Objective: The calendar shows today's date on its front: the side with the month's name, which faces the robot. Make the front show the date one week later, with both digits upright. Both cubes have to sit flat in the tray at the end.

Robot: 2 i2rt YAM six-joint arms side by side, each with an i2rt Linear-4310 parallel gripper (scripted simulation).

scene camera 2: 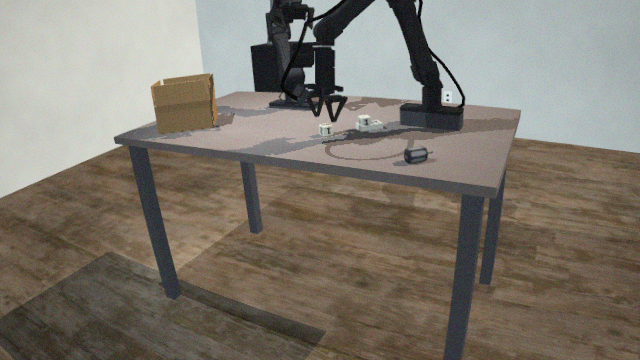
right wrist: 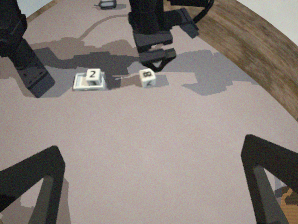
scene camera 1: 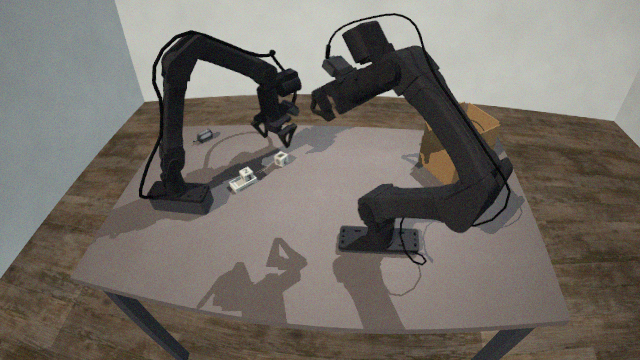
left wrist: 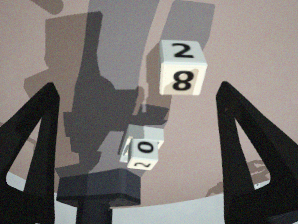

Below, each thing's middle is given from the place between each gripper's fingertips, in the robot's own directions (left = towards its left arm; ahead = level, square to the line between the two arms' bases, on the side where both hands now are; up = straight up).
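The white calendar tray [left wrist: 134, 131] is 6 cm below my left hand [scene camera 2: 325, 119], 15 cm behind it and 6 cm to the left of it. The cardboard box [scene camera 2: 186, 106] is 9 cm ahead of my left hand and 57 cm to the right of it.
My right hand [scene camera 1: 328, 101] is 31 cm above the white calendar tray, 28 cm to the right of it and 2 cm short of it. As for the cardboard box, I find it 25 cm below my right hand, 26 cm ahead of it and 35 cm to the right of it.
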